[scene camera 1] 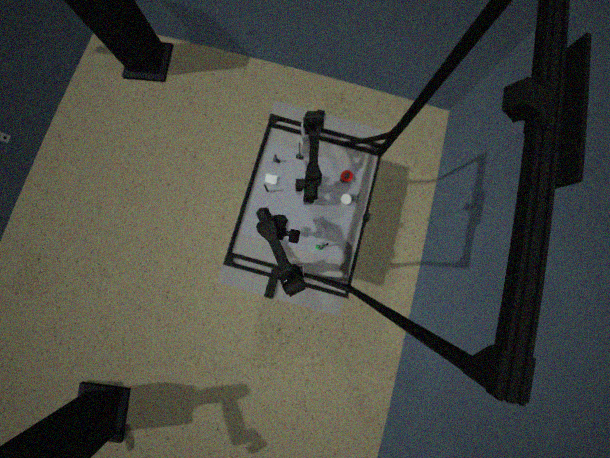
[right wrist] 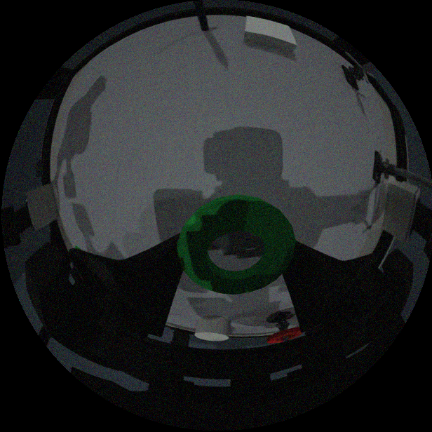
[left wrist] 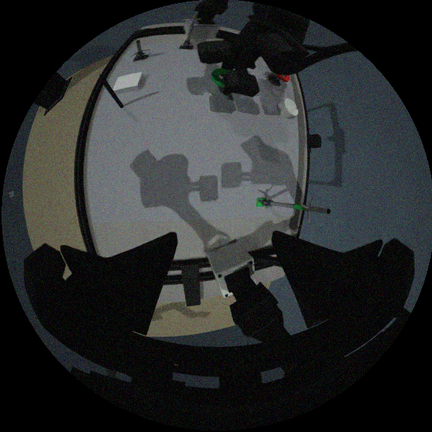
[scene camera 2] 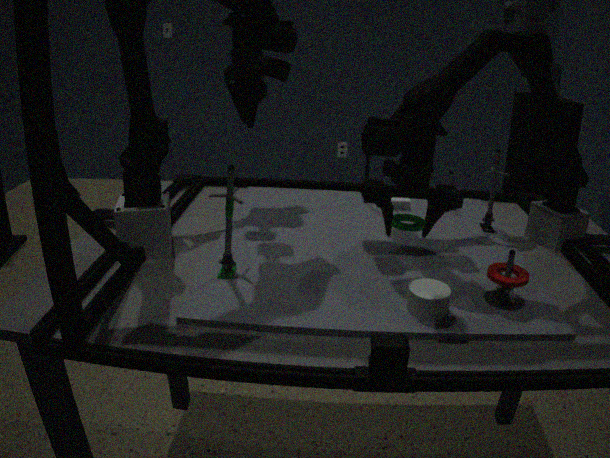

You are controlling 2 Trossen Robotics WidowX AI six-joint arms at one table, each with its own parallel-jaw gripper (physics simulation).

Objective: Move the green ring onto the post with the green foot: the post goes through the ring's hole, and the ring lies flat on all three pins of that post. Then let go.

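Places are measured from the left arm's base along level axes (x ahead, y left, z up), in metres.
Pixels of known places: left gripper, fingertip midpoint: [scene camera 1: 286, 235] [scene camera 2: 248, 125]; right gripper, fingertip midpoint: [scene camera 2: 406, 236]; left arm's base, link origin: [scene camera 2: 142, 201]; right arm's base, link origin: [scene camera 1: 310, 129] [scene camera 2: 560, 207].
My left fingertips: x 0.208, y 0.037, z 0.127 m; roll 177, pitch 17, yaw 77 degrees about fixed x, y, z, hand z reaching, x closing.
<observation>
Ahead of a thing's pixels: the offset from my left fingertips to its top centre. "spot": to the spot under its first point.
The green ring @(0.284 m ahead, 0.133 m right, 0.157 m down) [scene camera 2: 407, 228] [left wrist: 216, 76] [right wrist: 280, 245] is held roughly level between the fingertips of my right gripper [scene camera 2: 407, 234] [right wrist: 232, 236], which is shut on it above the table. In scene camera 2 it hangs well to the right of the post with the green foot @(spot: 0.055 m back, 0.188 m right, 0.159 m down) [scene camera 1: 320, 246] [scene camera 2: 228, 245] [left wrist: 287, 204]. That post stands upright, its pins showing near its top, with no ring on it. My left gripper [scene camera 2: 250, 125] [left wrist: 225, 237] is open and empty, high above the table. In scene camera 1 the right arm hides the ring.
A red ring @(0.367 m ahead, 0.361 m right, 0.161 m down) [scene camera 1: 342, 176] [scene camera 2: 495, 276] sits on a short post at the right of scene camera 2. A white cylinder @(0.228 m ahead, 0.355 m right, 0.177 m down) [scene camera 1: 346, 199] [scene camera 2: 430, 289] stands near it. A white block @(0.362 m ahead, 0.099 m left, 0.192 m down) [scene camera 1: 271, 178] [right wrist: 270, 32], a dark rod [left wrist: 112, 93] and two other posts stand farther back.
</observation>
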